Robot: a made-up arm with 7 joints.
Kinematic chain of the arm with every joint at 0, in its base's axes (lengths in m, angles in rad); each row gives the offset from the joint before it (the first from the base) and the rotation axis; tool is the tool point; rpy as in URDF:
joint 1: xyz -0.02 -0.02 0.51 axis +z
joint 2: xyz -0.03 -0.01 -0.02 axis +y
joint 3: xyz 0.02 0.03 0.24 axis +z
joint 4: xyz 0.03 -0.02 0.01 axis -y
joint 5: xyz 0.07 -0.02 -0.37 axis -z
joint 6: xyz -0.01 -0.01 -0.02 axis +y
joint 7: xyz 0.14 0 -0.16 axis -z
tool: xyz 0 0.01 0.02 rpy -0.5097 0.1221 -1.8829
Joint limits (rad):
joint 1: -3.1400..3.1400
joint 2: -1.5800..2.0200
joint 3: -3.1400..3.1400
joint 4: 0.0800..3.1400
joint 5: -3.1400..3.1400
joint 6: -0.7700..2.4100
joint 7: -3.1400..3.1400
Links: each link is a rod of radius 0.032 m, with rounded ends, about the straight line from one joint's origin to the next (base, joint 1, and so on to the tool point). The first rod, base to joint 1, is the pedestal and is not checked.
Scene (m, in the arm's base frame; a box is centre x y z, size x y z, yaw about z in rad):
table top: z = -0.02
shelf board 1: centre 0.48 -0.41 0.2 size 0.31 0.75 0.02 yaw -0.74
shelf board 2: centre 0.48 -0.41 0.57 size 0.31 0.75 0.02 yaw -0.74
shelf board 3: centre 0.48 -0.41 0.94 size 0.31 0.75 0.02 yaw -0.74
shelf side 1: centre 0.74 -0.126 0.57 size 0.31 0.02 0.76 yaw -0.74
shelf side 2: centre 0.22 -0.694 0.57 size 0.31 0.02 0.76 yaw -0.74
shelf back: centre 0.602 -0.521 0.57 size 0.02 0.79 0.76 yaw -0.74
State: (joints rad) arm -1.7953 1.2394 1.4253 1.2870 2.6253 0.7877 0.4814
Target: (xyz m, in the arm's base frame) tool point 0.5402 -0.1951 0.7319
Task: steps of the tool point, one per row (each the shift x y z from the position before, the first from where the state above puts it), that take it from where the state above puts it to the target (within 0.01 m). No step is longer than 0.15 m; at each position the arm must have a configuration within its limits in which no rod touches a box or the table.
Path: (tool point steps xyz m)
1: -0.0479 0.0528 -0.0069
2: -0.0612 0.0577 0.0019
3: -0.0732 0.0559 0.0050
4: 0.0452 0.0347 0.0964
5: 0.0086 0.0336 0.1137
6: -0.0337 0.0263 0.1176
7: 0.0802 -0.0671 0.0014
8: 0.0677 -0.0679 -0.0014

